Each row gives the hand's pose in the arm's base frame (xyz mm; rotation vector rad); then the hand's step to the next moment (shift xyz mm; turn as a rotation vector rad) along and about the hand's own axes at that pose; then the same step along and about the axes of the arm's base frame.
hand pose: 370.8 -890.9 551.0 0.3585 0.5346 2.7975
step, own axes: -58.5 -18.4 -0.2 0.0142 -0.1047 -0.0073
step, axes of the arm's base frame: 58.5 -1.5 -18.4 0.0072 0.0957 -0.0447
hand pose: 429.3 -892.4 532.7 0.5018 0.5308 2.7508
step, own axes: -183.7 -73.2 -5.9 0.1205 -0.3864 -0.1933
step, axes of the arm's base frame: 178.2 -0.2 -86.0 -0.0990 0.3268 -0.2909
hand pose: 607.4 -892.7 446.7 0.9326 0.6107 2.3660
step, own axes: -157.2 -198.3 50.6 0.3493 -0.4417 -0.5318
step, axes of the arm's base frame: 194.3 66.4 -156.3 -0.4694 0.4357 -0.4356
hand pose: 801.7 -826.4 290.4 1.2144 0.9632 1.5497
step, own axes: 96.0 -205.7 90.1 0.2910 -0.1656 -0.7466
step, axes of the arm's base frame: 117.8 152.7 -149.8 -0.7261 0.2946 -0.2357
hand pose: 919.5 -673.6 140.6 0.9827 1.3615 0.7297
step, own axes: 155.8 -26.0 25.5 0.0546 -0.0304 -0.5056
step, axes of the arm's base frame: 38.5 123.1 -94.7 -0.4971 0.1090 -0.0226
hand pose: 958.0 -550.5 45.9 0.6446 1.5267 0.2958
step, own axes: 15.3 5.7 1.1 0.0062 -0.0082 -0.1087
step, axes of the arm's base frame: 3.1 12.9 -9.5 -0.1075 0.0190 -0.0012
